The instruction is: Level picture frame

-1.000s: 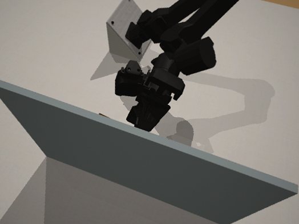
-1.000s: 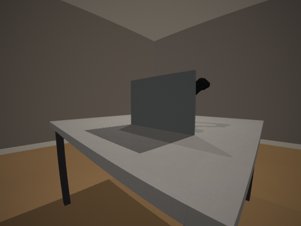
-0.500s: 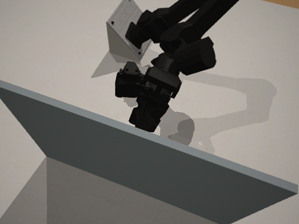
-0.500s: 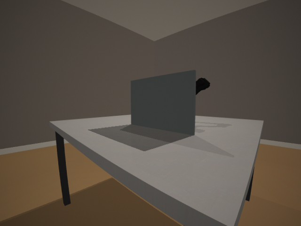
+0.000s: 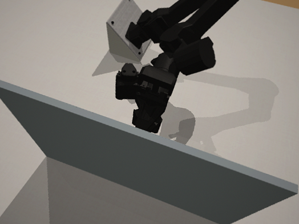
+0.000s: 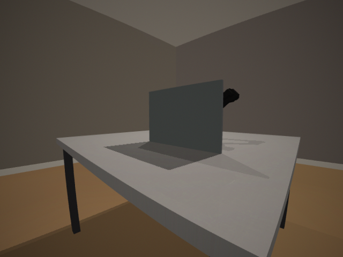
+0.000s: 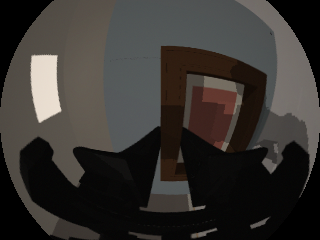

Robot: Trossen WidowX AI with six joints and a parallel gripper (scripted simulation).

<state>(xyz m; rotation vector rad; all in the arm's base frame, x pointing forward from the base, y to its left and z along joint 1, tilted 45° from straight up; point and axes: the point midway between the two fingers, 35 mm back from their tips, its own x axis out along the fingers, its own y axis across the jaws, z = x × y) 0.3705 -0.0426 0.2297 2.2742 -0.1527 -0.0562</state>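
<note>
My gripper tip is 50 mm above the picture frame and 10 mm short of it. From my gripper tip the other things lie so: wall panel 60 mm below, 20 mm ahead.
</note>
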